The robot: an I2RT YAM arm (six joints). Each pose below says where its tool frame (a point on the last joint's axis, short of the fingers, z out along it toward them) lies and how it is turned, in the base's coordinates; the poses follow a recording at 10 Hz.
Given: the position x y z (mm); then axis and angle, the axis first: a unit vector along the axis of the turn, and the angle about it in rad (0 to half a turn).
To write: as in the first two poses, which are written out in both.
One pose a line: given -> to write
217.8, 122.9, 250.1, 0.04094, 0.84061, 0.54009, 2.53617 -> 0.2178, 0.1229, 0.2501, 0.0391, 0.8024, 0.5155, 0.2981
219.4, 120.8, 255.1, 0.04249, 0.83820, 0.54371, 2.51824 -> 0.2194, 0.1208, 0.2551, 0.0404, 0.7978, 0.5175, 0.3067
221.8, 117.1, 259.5, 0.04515, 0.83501, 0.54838, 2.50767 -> 0.2218, 0.1171, 0.2595, 0.0429, 0.7934, 0.5211, 0.3117
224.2, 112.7, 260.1, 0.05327, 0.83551, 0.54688, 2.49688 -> 0.2242, 0.1127, 0.2601, 0.0505, 0.7925, 0.5187, 0.3168
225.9, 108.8, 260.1, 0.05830, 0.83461, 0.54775, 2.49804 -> 0.2259, 0.1088, 0.2601, 0.0553, 0.7918, 0.5196, 0.3163
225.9, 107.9, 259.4, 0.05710, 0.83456, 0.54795, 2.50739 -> 0.2259, 0.1079, 0.2594, 0.0543, 0.7930, 0.5206, 0.3118
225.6, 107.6, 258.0, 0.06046, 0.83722, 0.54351, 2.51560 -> 0.2256, 0.1076, 0.2580, 0.0575, 0.7965, 0.5171, 0.3079
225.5, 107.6, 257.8, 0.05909, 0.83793, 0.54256, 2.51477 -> 0.2255, 0.1076, 0.2578, 0.0562, 0.7971, 0.5161, 0.3083
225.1, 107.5, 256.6, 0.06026, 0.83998, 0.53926, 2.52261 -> 0.2251, 0.1075, 0.2566, 0.0574, 0.8001, 0.5136, 0.3046
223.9, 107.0, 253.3, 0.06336, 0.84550, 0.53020, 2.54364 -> 0.2239, 0.1070, 0.2533, 0.0605, 0.8080, 0.5067, 0.2945
